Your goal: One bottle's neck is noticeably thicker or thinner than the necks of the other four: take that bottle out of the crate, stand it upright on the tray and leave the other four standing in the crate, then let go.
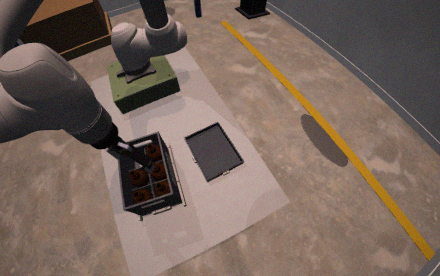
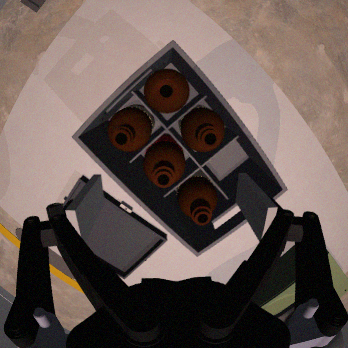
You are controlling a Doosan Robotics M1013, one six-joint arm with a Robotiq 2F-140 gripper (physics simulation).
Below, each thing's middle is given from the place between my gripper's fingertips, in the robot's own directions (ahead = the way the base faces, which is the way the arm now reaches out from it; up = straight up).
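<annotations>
Brown bottle (image 2: 128,129): my hand 190 mm above it, 70 mm short of it, 20 mm to the right of it.
</annotations>
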